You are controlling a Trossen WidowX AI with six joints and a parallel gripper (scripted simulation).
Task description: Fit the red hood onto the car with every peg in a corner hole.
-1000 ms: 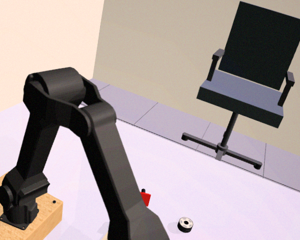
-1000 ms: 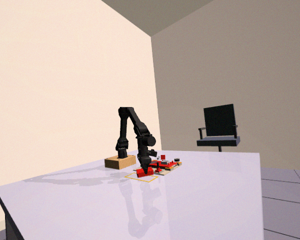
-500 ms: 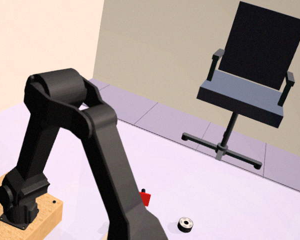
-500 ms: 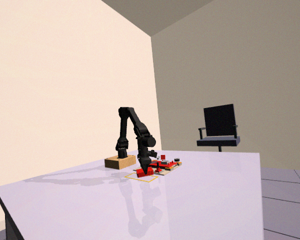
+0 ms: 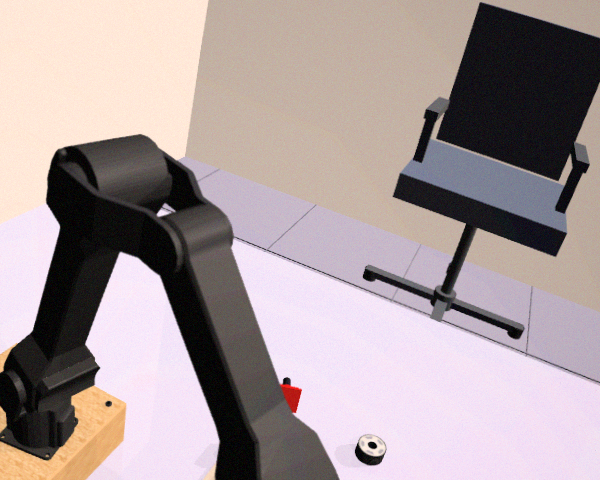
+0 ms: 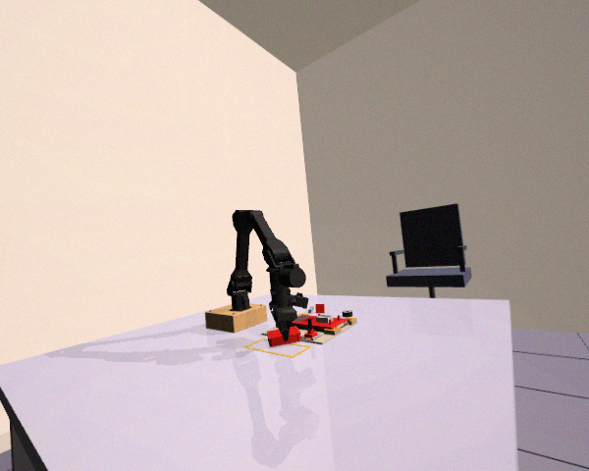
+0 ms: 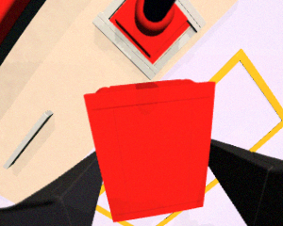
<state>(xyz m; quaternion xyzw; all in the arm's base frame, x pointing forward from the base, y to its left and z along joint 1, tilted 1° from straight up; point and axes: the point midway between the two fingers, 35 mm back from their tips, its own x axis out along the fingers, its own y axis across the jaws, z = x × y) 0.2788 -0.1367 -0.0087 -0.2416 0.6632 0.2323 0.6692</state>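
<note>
My gripper tip is 3 cm short of the beige jig plate and 15 cm to the right of it. From my gripper tip the other things lie so: red hood: 1 cm above; black wheel: 9 cm ahead, 33 cm to the left, 1 cm below; grey bar: 10 cm behind, 40 cm to the left, 1 cm below.
</note>
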